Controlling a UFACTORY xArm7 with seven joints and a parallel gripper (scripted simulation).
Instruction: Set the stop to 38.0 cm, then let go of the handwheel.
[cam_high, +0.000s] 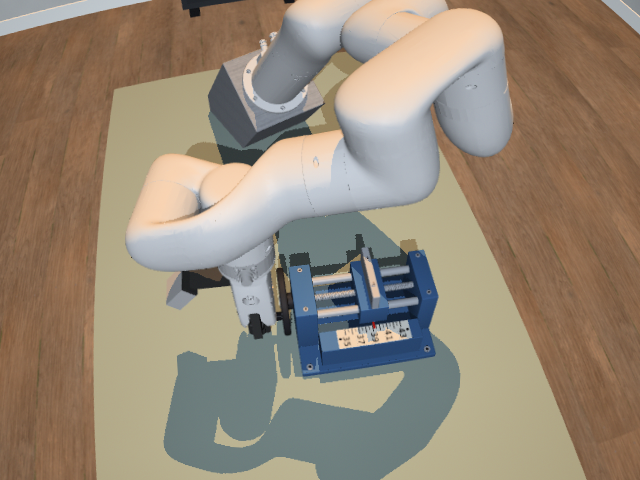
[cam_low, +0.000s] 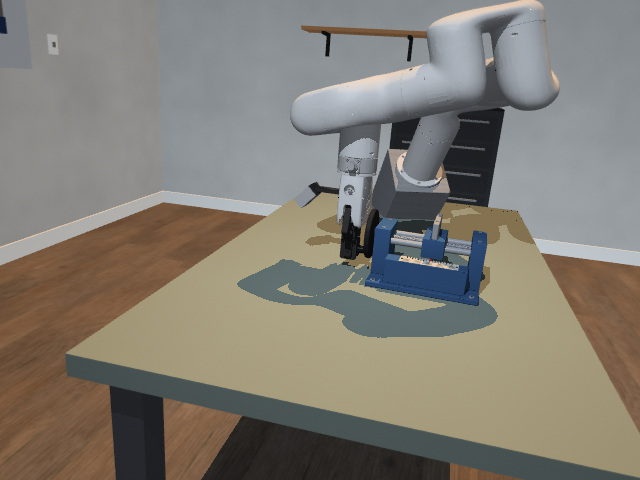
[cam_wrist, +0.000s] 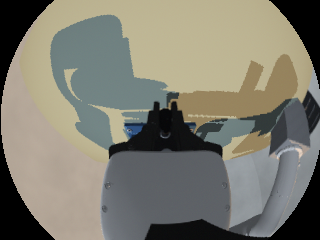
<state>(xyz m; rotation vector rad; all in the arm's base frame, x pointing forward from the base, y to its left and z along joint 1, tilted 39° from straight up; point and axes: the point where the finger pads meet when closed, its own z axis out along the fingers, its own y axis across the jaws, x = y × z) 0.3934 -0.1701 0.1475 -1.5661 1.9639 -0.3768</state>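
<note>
My hand is 2 cm to the right of the handwheel and 1 cm below it. Also, from my hand: stop plate (16 cm to the left, 5 cm above, 4 cm ahead).
</note>
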